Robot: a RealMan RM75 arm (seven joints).
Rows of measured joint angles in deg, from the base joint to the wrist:
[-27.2, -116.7, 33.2, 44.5, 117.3, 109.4, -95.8]
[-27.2, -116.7, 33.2, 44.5, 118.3, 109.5, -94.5]
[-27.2, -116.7, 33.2, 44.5, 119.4, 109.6, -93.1]
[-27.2, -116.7, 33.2, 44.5, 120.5, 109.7, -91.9]
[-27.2, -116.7, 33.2, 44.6, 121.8, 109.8, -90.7]
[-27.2, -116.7, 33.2, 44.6, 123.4, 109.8, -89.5]
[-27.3, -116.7, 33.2, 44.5, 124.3, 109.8, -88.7]
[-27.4, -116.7, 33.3, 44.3, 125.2, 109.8, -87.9]
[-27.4, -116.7, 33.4, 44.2, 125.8, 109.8, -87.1]
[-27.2, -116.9, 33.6, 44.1, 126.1, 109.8, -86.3]
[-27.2, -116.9, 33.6, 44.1, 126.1, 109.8, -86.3]
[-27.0, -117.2, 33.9, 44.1, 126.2, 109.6, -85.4]
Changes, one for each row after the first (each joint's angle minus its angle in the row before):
[0.0, 0.0, 0.0, 0.0, 1.0, 0.1, 1.3]
[0.0, 0.0, 0.0, 0.0, 1.1, 0.1, 1.4]
[0.0, 0.0, 0.0, 0.0, 1.1, 0.1, 1.2]
[0.0, 0.0, 0.0, 0.1, 1.3, 0.1, 1.2]
[0.0, 0.0, 0.0, 0.0, 1.6, 0.0, 1.2]
[-0.1, 0.0, 0.0, -0.1, 0.9, 0.0, 0.8]
[-0.1, 0.0, 0.1, -0.2, 0.9, 0.0, 0.8]
[0.0, 0.0, 0.1, -0.1, 0.6, 0.0, 0.8]
[0.2, -0.2, 0.2, -0.1, 0.3, 0.0, 0.8]
[0.0, 0.0, 0.0, 0.0, 0.0, 0.0, 0.0]
[0.2, -0.3, 0.3, 0.0, 0.1, -0.2, 0.9]

